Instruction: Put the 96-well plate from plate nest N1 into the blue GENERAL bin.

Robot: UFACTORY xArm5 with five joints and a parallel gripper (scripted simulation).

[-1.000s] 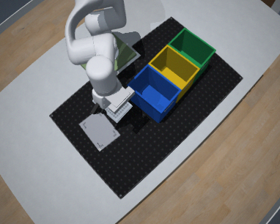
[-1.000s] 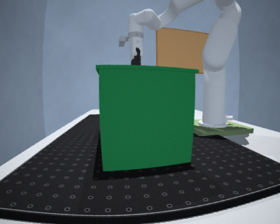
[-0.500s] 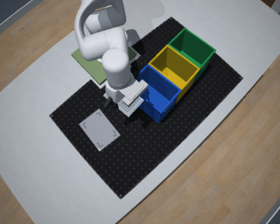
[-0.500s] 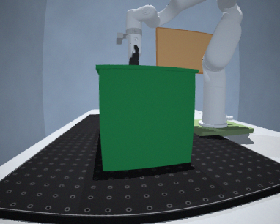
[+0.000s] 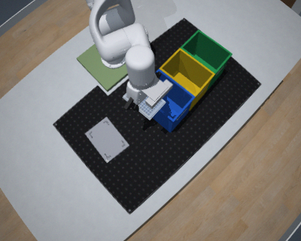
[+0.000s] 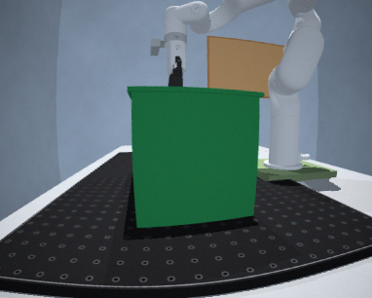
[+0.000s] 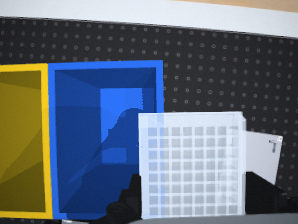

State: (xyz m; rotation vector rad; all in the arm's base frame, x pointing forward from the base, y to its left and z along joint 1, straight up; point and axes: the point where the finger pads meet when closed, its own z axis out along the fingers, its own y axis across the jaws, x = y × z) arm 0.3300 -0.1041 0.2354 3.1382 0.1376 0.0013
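Right now the blue bin is 2 cm ahead of my hand, 9 cm to the left of it and 15 cm below it. Round my hand: yellow bin: 1 cm ahead, 22 cm to the left, 15 cm below; then plate nest N1: 5 cm behind, 18 cm to the right, 24 cm below; then 96-well plate: 1 cm below.
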